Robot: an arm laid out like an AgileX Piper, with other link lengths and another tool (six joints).
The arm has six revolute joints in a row. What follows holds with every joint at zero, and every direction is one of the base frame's. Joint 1 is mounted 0.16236 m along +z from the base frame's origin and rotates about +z. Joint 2 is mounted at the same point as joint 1 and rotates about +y. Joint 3 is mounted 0.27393 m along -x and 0.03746 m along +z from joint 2 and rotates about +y. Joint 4 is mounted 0.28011 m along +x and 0.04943 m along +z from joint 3 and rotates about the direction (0.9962, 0, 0.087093). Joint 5 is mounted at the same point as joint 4 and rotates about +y. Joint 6 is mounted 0.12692 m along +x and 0.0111 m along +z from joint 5 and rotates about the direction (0.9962, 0, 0.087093). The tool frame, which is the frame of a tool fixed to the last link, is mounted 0.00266 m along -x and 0.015 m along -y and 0.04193 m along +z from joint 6; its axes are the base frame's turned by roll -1.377, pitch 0.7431 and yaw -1.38 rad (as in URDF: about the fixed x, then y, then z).
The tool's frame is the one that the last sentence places.
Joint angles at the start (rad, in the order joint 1, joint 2, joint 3, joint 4, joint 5, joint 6): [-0.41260 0.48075 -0.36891 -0.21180 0.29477 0.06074]
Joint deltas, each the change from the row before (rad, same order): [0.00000 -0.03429 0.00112 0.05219 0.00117 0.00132]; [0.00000 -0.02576 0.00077 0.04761 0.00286 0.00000]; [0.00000 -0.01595 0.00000 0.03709 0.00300 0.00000]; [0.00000 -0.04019 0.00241 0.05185 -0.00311 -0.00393]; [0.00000 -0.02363 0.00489 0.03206 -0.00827 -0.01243]
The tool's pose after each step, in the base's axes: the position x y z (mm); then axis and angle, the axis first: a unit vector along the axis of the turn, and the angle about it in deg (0 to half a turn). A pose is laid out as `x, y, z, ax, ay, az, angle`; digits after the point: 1 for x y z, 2 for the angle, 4 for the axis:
164.4, -90.6, 347.4, -0.2249, 0.8744, -0.4299, 120.75
160.0, -88.9, 350.6, -0.2094, 0.8811, -0.4240, 118.32
157.2, -87.9, 352.4, -0.1974, 0.8870, -0.4175, 116.60
150.3, -84.8, 358.1, -0.1823, 0.8905, -0.4168, 113.31
146.5, -82.6, 360.8, -0.1776, 0.8904, -0.4192, 111.43

